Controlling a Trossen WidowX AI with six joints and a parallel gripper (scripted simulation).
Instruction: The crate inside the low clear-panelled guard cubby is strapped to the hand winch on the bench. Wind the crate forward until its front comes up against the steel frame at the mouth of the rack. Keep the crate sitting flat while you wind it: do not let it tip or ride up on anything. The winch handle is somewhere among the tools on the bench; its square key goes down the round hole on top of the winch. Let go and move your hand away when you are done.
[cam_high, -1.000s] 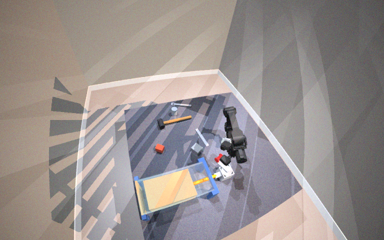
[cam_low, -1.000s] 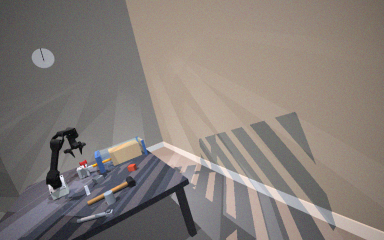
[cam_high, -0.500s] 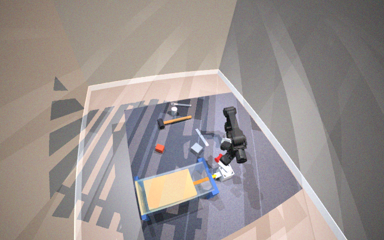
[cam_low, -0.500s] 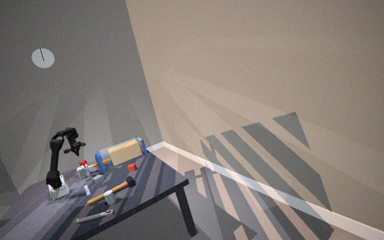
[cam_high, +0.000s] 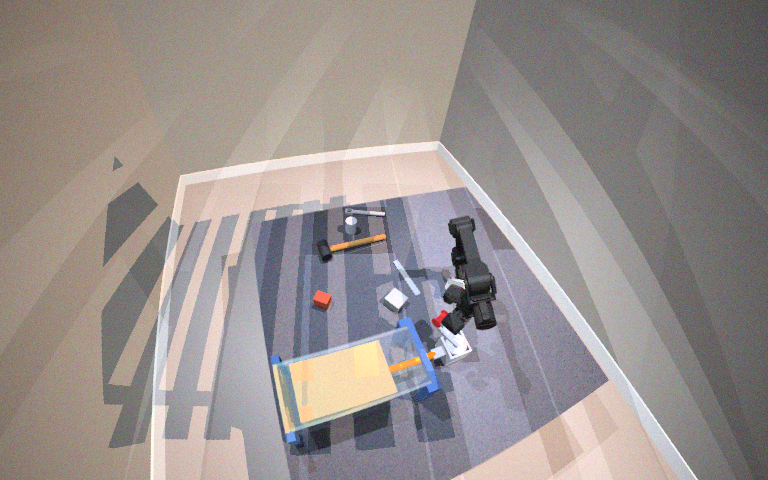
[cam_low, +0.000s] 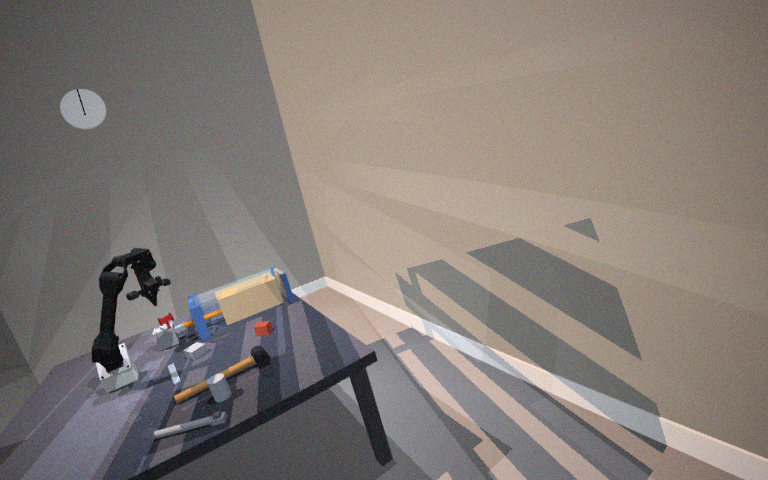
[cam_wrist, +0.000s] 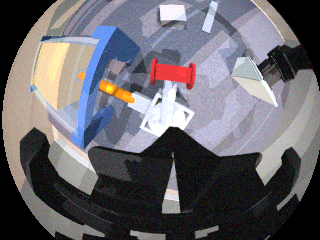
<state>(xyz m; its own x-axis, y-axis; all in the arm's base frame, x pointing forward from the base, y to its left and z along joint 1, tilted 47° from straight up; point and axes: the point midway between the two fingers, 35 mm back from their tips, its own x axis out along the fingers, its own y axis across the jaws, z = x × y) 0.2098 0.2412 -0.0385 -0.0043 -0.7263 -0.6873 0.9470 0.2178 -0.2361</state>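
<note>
My gripper tip is 20 mm short of the red knob, 50 mm to the left of it and 80 mm above it. The rest, counted from my gripper tip: blue frame 150 mm ahead, 30 mm to the left, 110 mm below; then winch handle 10 mm ahead, 20 mm to the right, 110 mm below; then winch 30 mm behind, 40 mm to the left, 180 mm below.
</note>
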